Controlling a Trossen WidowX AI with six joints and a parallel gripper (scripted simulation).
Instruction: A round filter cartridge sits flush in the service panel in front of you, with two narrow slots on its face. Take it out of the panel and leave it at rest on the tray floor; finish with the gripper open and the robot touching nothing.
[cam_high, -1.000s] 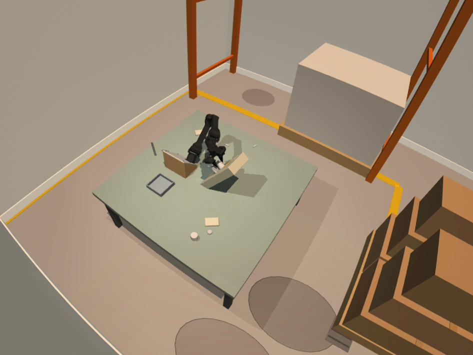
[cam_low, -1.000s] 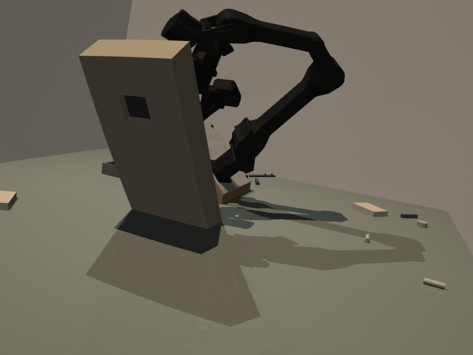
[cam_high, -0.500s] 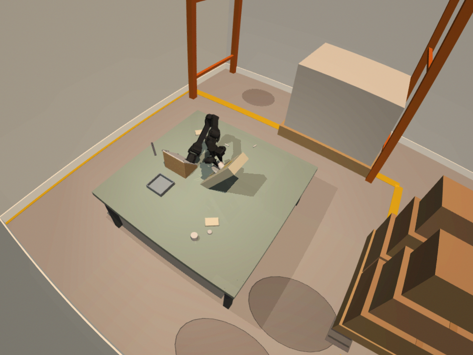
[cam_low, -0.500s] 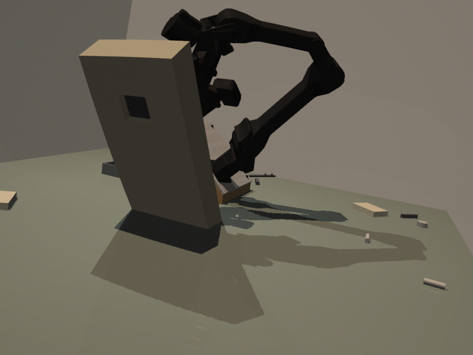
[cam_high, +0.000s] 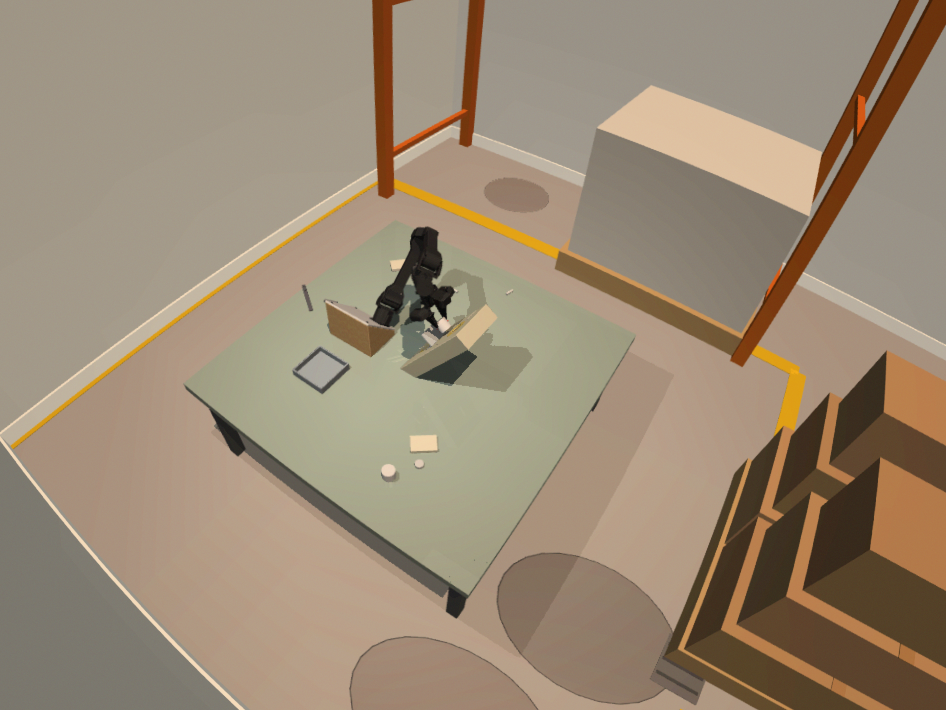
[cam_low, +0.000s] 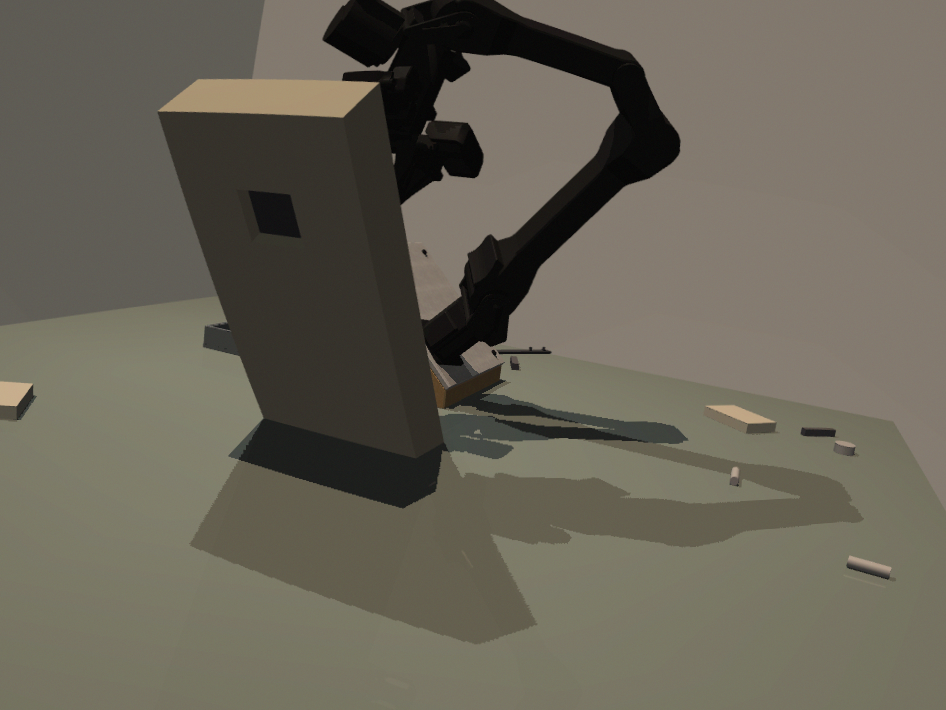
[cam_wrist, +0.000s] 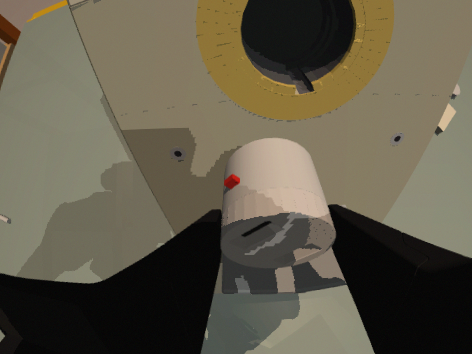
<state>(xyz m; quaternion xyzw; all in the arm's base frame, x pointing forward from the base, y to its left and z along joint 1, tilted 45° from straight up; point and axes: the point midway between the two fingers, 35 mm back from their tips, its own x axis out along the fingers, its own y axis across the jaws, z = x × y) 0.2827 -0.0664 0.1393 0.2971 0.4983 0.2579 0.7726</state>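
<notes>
Right now my gripper tip is 340 mm to the left of the grey tray, 290 mm past it and 210 mm above it. Also, from my gripper tip: tan service panel 50 mm below, 40 mm ahead, 10 mm to the right; grey ledge 70 mm below, 20 mm to the right, 20 mm behind.
</notes>
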